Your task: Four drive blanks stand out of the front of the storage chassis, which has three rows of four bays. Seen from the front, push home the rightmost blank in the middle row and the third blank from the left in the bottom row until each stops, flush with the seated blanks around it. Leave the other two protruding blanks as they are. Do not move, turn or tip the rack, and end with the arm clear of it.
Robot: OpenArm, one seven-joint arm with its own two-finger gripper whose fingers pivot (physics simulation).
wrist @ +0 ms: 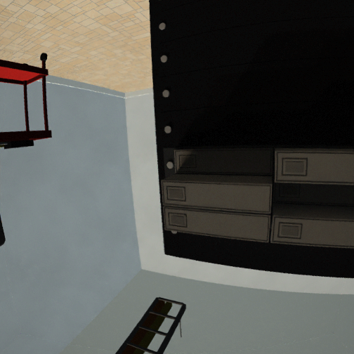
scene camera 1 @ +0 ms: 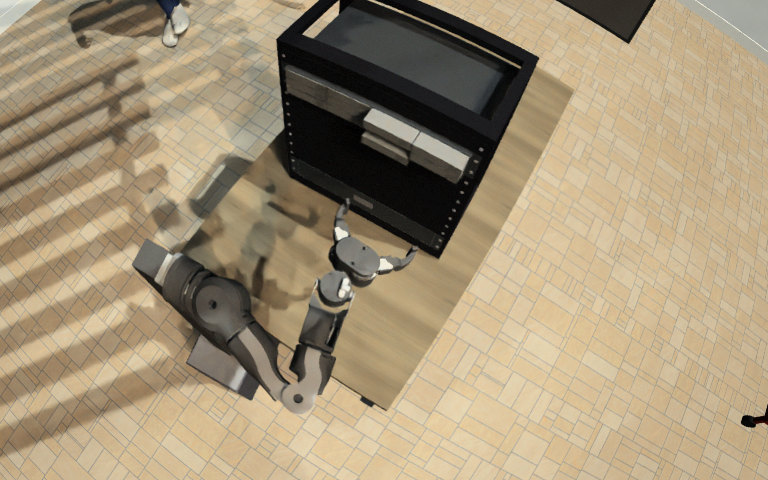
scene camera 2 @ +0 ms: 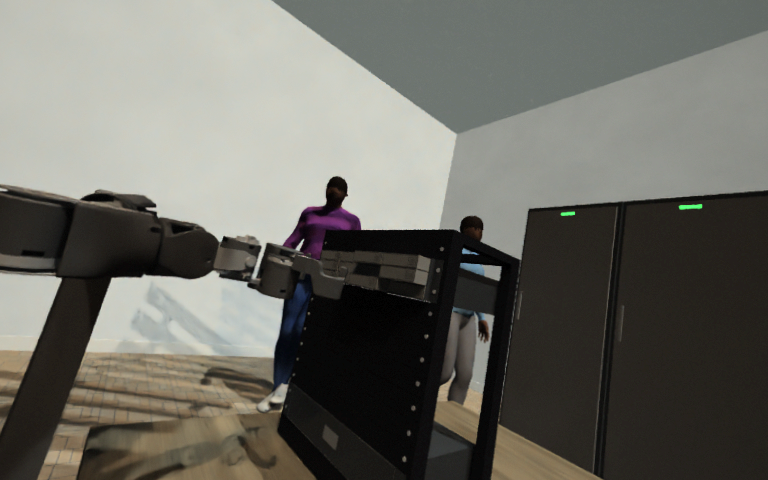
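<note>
The black chassis (scene camera 1: 390,209) (scene camera 2: 362,339) (wrist: 250,75) stands upright; the wrist view shows it upside down. The rightmost middle-row blank (scene camera 2: 403,273) (wrist: 220,195) stands out. The third bottom-row blank (scene camera 1: 385,148) (scene camera 2: 362,281) (wrist: 317,166) stands out too. The top-row rightmost blank (scene camera 1: 440,153) (scene camera 2: 404,260) (wrist: 220,224) and top-row third blank (scene camera 1: 390,125) (scene camera 2: 367,258) (wrist: 320,231) also protrude. The rightmost bottom-row blank (wrist: 230,161) sits deeper. My gripper (scene camera 1: 381,225) is open and empty in front of the rack, fingers spread sideways, near blank height in scene camera 2. Its far finger is hidden there.
The rack stands on a wooden table (scene camera 1: 390,339). The arm's elbow (scene camera 1: 297,396) is near the table's front edge. A person in purple (scene camera 2: 328,226) and one in light blue (scene camera 2: 471,266) stand behind the rack. Dark cabinets (scene camera 2: 566,316) are at the right.
</note>
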